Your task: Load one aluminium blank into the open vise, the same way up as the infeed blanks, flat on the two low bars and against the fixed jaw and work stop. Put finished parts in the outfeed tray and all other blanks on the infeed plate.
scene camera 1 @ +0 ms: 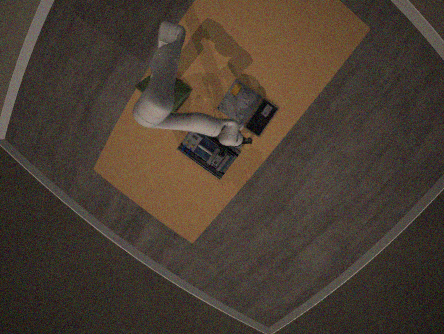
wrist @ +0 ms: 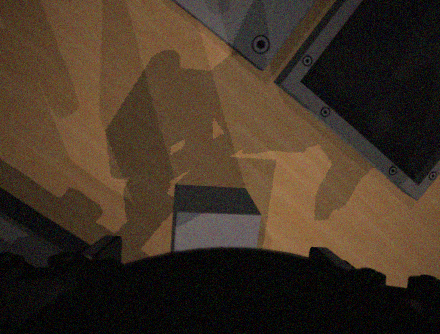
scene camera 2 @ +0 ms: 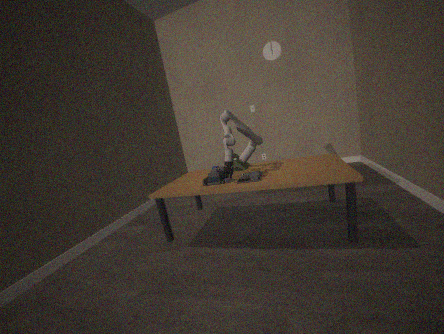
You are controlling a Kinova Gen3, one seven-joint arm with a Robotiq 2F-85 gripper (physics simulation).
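Pixels of known places: gripper, fingertip midpoint: (scene camera 2: 228,178); arm's base at its link origin: (scene camera 2: 242,160).
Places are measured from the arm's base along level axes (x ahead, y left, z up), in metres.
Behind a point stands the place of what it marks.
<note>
My gripper (scene camera 1: 246,140) @[x 0.520, y -0.010, z -0.046 m] (scene camera 2: 226,173) @[x 0.520, y -0.010, z -0.046 m] (wrist: 215,263) @[x 0.520, y -0.010, z -0.046 m] is open, low over the bare table between the vise (scene camera 1: 208,153) @[x 0.427, y -0.148, z 0.012 m] (scene camera 2: 213,177) @[x 0.543, y -0.137, z -0.014 m] and the outfeed tray (scene camera 1: 258,123) @[x 0.541, y 0.134, z -0.068 m] (wrist: 344,130) @[x 0.530, y 0.075, z -0.062 m]. In the wrist view a plain grey metal block (wrist: 216,221) @[x 0.504, y 0.008, z -0.041 m] sits between the spread fingers, free of both. I cannot tell whether it is a blank or a finished part. The grey infeed plate (scene camera 1: 234,105) @[x 0.380, y 0.129, z -0.066 m] (wrist: 248,26) @[x 0.464, y 0.078, z -0.066 m] lies beside the dark tray. A light part (scene camera 1: 267,110) @[x 0.533, y 0.216, z -0.047 m] lies in the tray. The arm hides part of the vise in the overhead view.
A green pad (scene camera 1: 181,93) @[x 0.124, y 0.013, z -0.015 m] lies under the arm near its base. A small yellow piece (scene camera 1: 236,89) @[x 0.339, y 0.199, z -0.030 m] sits at the far corner of the infeed plate. The table edge (scene camera 1: 240,185) @[x 0.688, y -0.205, z -0.074 m] runs just past the vise.
</note>
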